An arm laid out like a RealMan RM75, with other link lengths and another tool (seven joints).
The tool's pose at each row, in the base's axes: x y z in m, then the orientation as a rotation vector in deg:
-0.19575 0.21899 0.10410 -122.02 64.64 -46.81
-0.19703 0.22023 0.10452 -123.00 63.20 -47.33
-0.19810 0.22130 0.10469 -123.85 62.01 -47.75
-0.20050 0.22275 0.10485 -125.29 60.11 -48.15
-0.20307 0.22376 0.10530 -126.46 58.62 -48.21
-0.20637 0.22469 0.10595 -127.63 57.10 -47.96
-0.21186 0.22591 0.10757 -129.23 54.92 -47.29
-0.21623 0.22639 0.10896 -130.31 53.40 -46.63
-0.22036 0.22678 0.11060 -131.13 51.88 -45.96
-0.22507 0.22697 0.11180 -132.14 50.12 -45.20
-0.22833 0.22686 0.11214 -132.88 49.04 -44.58
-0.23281 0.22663 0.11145 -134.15 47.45 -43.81
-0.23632 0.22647 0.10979 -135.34 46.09 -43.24
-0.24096 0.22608 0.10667 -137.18 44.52 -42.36
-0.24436 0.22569 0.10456 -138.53 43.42 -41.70
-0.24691 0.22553 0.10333 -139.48 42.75 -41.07
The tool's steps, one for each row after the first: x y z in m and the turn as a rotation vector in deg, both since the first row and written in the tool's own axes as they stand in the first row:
-0.00154 -0.00025 -0.00095 0.05 -0.11 -1.38
-0.00290 -0.00034 -0.00163 0.04 -0.19 -2.54
-0.00520 0.00006 -0.00320 -0.08 -0.51 -4.36
-0.00712 0.00053 -0.00518 -0.25 -0.92 -5.73
-0.00925 0.00126 -0.00784 -0.46 -1.55 -7.02
-0.01239 0.00224 -0.01268 -0.75 -2.67 -8.76
-0.01445 0.00317 -0.01671 -0.97 -3.58 -9.91
-0.01625 0.00385 -0.02073 -1.00 -4.51 -10.92
-0.01826 0.00523 -0.02494 -1.09 -5.56 -12.14
-0.01956 0.00665 -0.02759 -1.28 -6.29 -12.91
-0.02155 0.00949 -0.03052 -1.70 -7.24 -14.17
-0.02341 0.01253 -0.03209 -2.15 -7.97 -15.33
-0.02592 0.01729 -0.03361 -3.10 -8.89 -16.84
-0.02764 0.02071 -0.03486 -3.83 -9.54 -17.92
-0.02895 0.02295 -0.03600 -4.42 -10.07 -18.58

